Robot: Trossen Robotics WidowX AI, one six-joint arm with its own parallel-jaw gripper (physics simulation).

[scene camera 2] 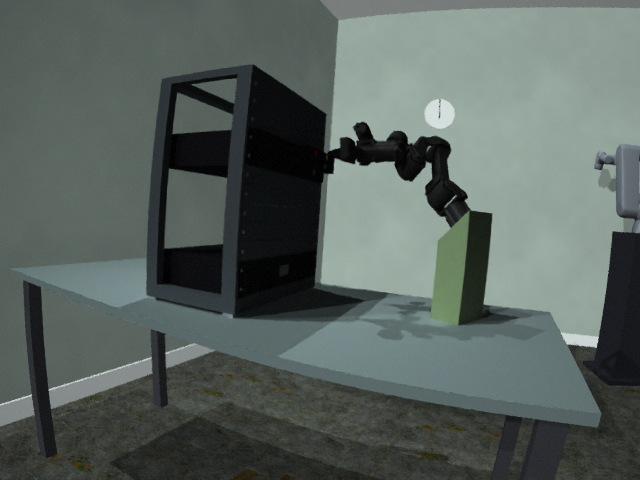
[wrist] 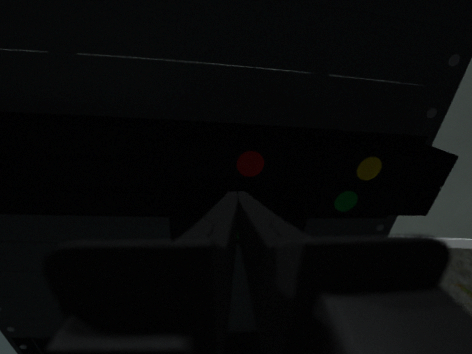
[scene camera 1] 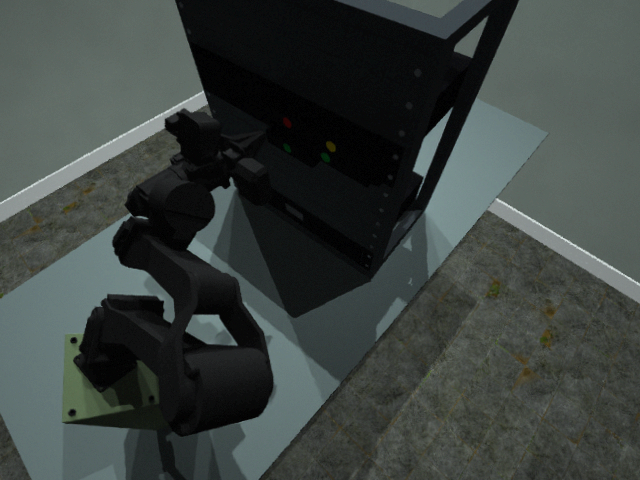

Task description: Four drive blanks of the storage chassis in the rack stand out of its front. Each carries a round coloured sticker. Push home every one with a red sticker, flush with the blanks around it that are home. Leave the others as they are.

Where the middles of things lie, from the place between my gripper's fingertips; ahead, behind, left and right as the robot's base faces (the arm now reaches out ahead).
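Rack point(scene camera 1: 391, 78): 13 cm below my hand, 23 cm ahead of it, 1 cm to the left of it.
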